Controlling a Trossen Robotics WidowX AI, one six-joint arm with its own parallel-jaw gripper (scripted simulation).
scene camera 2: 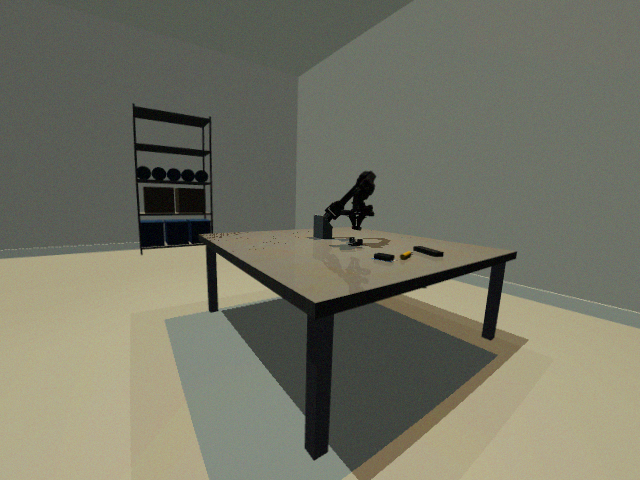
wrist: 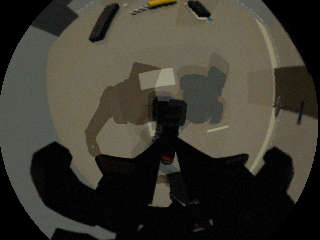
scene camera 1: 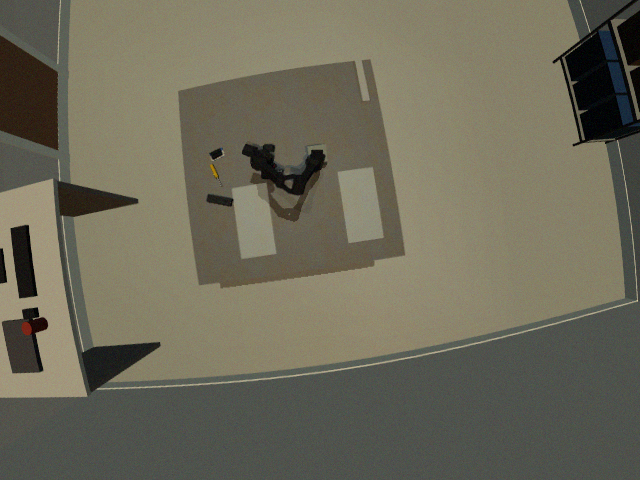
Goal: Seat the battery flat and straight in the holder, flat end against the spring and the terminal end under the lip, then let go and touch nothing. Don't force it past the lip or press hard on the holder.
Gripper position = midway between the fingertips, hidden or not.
My gripper (wrist: 168,140) carries a battery (wrist: 171,124).
